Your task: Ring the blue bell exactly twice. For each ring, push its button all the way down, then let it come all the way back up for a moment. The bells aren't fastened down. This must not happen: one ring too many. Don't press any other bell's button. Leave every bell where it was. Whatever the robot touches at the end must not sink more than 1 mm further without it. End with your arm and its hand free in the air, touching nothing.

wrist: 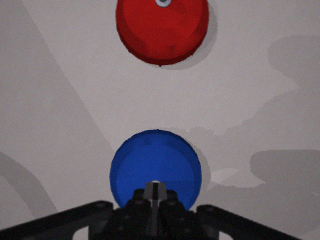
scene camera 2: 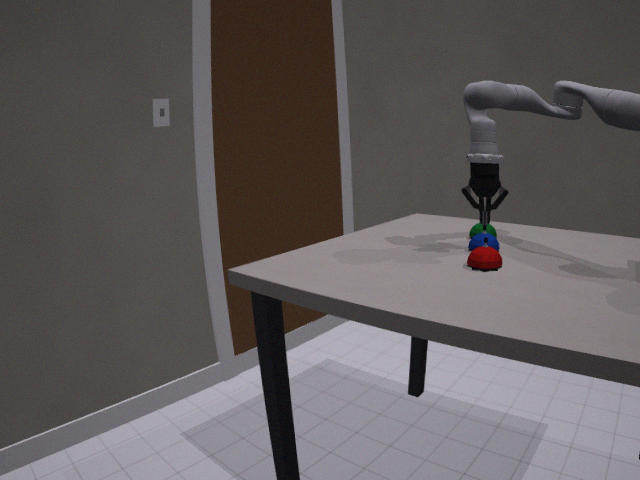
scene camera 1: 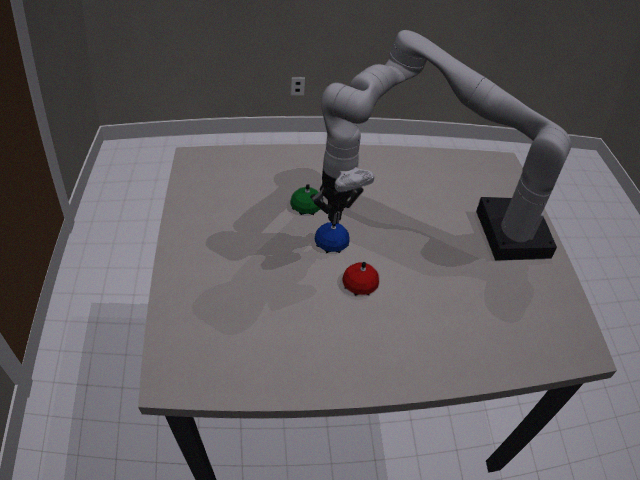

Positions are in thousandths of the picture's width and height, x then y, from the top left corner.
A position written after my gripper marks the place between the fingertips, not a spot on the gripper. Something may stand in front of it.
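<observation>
I can see my gripper in the wrist view (486,819), and my gripper shows in scene camera 1 (523,461) too. It is also there, my gripper, in scene camera 2 (757,470).
</observation>
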